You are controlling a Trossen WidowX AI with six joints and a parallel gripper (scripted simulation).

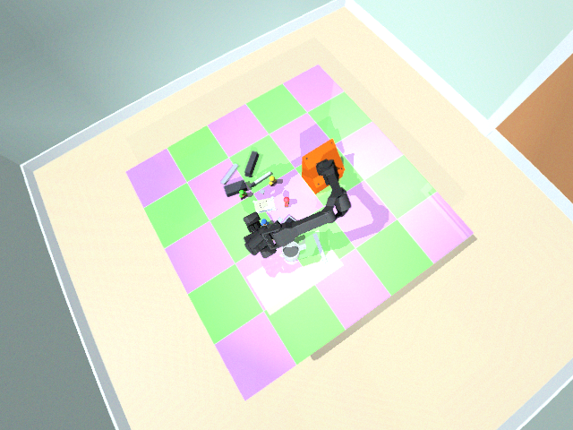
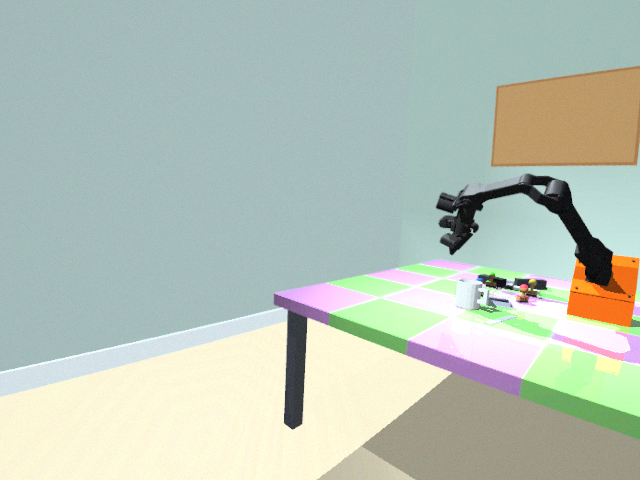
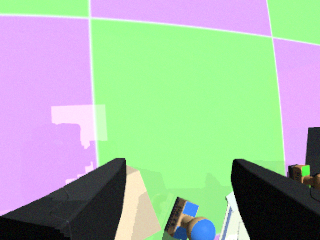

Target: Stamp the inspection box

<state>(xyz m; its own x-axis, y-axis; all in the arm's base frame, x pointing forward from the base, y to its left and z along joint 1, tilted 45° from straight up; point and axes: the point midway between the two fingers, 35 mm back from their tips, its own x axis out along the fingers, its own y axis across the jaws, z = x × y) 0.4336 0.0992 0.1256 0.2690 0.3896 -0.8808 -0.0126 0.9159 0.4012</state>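
The dark slab is 3 cm behind my gripper tip, 32 cm to the right of it and 14 cm below it. From my gripper tip the other things lie so: white mug (13 cm behind, 11 cm to the left, 13 cm below); then tan block (5 cm behind, 14 cm below); then blue-labelled stamp (8 cm behind, 8 cm to the right, 14 cm below).
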